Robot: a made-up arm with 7 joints. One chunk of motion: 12 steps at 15 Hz.
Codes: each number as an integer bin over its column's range. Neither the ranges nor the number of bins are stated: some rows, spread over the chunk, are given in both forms.
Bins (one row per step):
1: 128 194 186 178 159 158
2: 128 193 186 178 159 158
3: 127 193 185 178 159 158
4: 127 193 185 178 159 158
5: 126 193 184 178 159 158
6: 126 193 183 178 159 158
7: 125 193 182 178 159 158
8: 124 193 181 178 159 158
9: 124 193 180 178 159 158
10: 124 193 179 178 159 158
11: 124 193 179 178 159 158
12: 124 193 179 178 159 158
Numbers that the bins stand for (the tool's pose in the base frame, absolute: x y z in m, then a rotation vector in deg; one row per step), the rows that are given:
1: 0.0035 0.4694 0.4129 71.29 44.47 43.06
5: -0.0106 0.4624 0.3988 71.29 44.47 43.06
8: -0.0247 0.4624 0.3776 71.29 44.47 43.06
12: -0.0247 0.4624 0.3635 71.29 44.47 43.06
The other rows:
2: 0.0035 0.4624 0.4129 71.29 44.47 43.06
3: -0.0035 0.4624 0.4059 71.29 44.47 43.06
4: -0.0035 0.4624 0.4059 71.29 44.47 43.06
6: -0.0106 0.4624 0.3918 71.29 44.47 43.06
7: -0.0176 0.4624 0.3847 71.29 44.47 43.06
9: -0.0247 0.4624 0.3706 71.29 44.47 43.06
10: -0.0247 0.4624 0.3635 71.29 44.47 43.06
11: -0.0247 0.4624 0.3635 71.29 44.47 43.06

